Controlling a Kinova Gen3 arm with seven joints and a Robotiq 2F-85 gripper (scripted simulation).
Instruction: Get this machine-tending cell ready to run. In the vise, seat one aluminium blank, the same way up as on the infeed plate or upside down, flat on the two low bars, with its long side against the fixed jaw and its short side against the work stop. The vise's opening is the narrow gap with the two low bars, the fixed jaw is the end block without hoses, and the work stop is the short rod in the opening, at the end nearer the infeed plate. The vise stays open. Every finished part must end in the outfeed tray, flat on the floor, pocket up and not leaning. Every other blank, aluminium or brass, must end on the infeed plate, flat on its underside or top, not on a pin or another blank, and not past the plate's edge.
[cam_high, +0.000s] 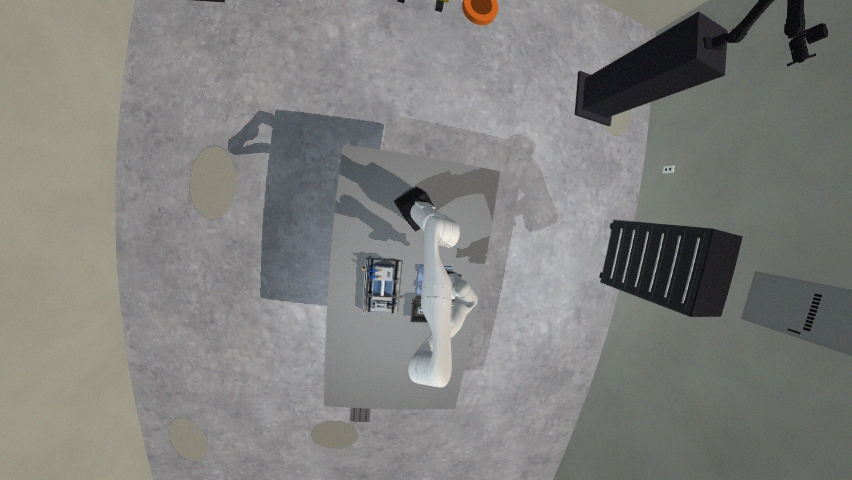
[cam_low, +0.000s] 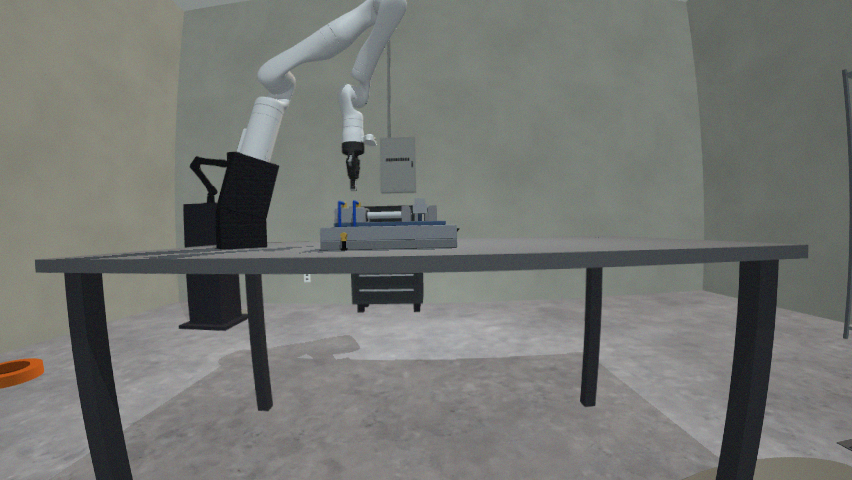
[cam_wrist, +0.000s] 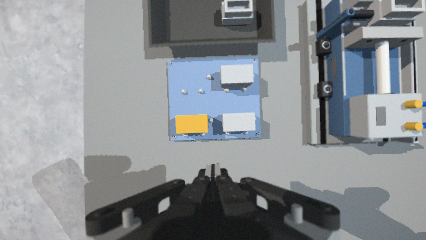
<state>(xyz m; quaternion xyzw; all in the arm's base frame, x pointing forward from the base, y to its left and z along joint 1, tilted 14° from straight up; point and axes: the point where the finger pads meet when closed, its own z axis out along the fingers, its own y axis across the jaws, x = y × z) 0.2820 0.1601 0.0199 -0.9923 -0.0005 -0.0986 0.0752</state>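
Right now my hand is 50 mm short of the brass blank, 40 mm to the right of it and 170 mm above it. Round my hand: vise: 150 mm ahead, 290 mm to the right, 160 mm below; white rod: 140 mm ahead, 290 mm to the right, 120 mm below.
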